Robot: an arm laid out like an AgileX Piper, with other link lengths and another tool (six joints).
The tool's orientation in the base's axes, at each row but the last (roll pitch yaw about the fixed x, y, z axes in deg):
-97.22, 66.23, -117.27
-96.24, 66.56, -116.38
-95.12, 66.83, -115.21
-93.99, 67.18, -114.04
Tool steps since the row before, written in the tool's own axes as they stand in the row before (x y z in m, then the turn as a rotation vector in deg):
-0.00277, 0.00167, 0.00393, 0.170, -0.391, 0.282
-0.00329, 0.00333, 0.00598, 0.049, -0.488, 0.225
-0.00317, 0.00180, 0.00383, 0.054, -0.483, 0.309
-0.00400, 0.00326, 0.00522, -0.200, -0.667, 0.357
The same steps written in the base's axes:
0.00469, 0.00105, 0.00167, 0.113, -0.498, -0.014
0.00720, 0.00195, 0.00144, 0.051, -0.519, 0.138
0.00467, 0.00135, 0.00207, 0.131, -0.546, 0.129
0.00654, 0.00243, 0.00228, 0.159, -0.632, 0.433

